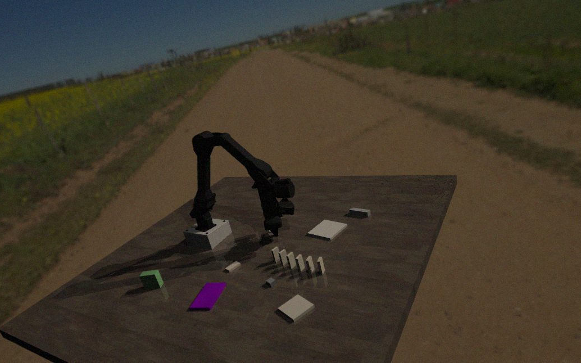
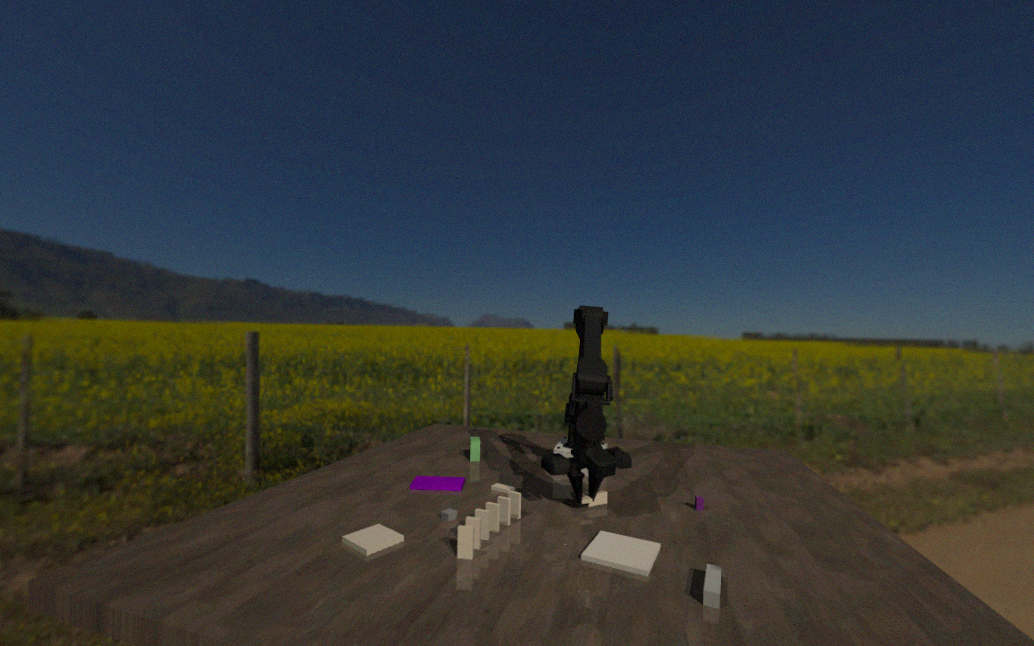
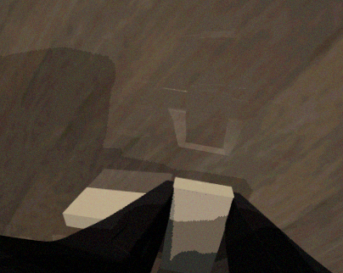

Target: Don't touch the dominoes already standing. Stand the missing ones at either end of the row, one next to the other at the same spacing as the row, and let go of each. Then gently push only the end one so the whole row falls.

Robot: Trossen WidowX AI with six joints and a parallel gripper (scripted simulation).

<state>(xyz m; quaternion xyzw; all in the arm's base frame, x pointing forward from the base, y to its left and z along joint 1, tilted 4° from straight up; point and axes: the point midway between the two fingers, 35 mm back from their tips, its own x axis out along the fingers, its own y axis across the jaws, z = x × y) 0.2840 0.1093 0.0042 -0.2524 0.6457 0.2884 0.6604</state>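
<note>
My gripper tip is now 16 cm short of the white flat plate, 11 cm to the right of it and 1 cm above it. Also, from my gripper tip: small purple cube 22 cm to the left, 12 cm behind, 1 cm below; small grey cube 23 cm to the right, 17 cm ahead, 1 cm below; purple flat tile 36 cm to the right, 2 cm ahead, 1 cm below.
</note>
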